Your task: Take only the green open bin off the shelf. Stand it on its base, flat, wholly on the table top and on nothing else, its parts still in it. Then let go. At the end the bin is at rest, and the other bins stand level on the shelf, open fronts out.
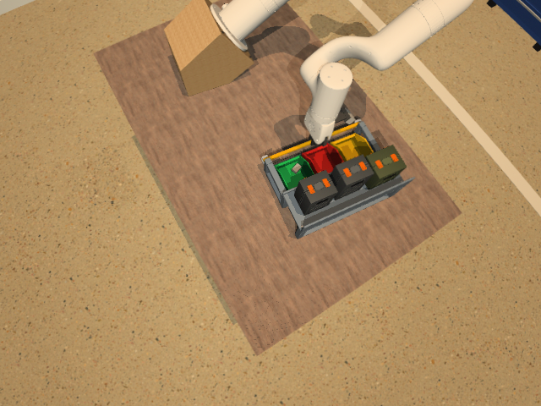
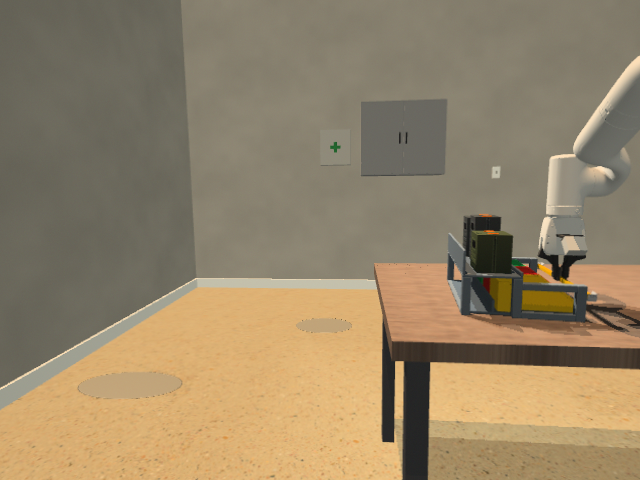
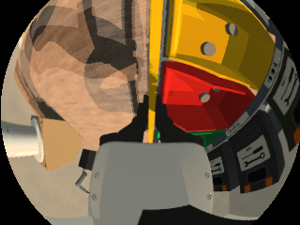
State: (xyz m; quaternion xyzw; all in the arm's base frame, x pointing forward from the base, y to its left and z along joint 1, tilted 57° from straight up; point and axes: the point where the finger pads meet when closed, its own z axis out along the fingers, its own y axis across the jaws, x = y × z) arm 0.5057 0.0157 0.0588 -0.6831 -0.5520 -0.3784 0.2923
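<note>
My hand is 10 cm short of the red bin, 3 cm above it and 1 cm to the left of it. The rest, counted from my hand: yellow bin (12 cm ahead, 10 cm to the left, 3 cm below); yellow rod (2 cm below); green open bin (12 cm to the right, 9 cm ahead, 3 cm below).
</note>
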